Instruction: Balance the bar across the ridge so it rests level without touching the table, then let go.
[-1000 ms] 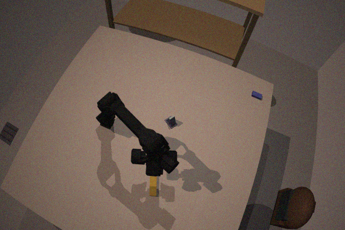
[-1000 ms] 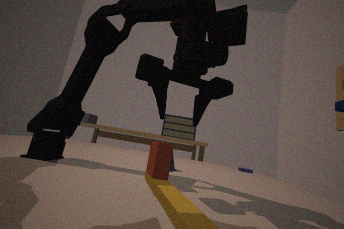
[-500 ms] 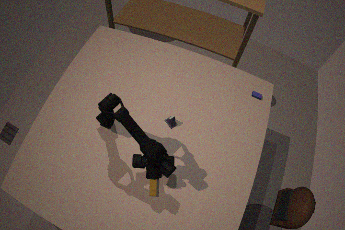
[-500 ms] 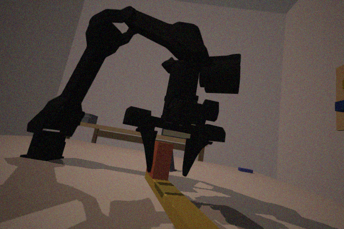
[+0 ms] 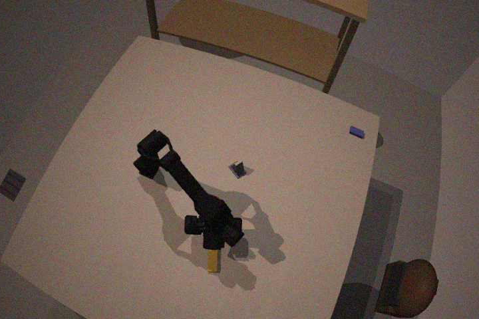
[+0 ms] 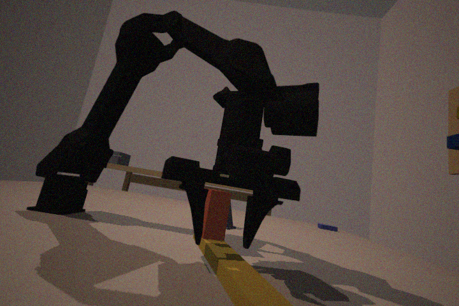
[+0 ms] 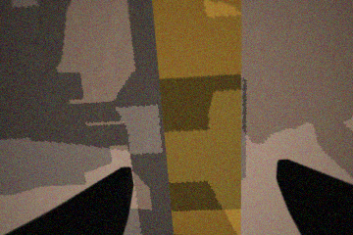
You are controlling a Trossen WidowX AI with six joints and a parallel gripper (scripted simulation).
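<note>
The small grey ridge lies 10 mm behind my gripper tip, 260 mm to the left of it and 10 mm above it. From my gripper tip the other things lie so: small blue block 410 mm ahead, 630 mm to the left, 10 mm below.
</note>
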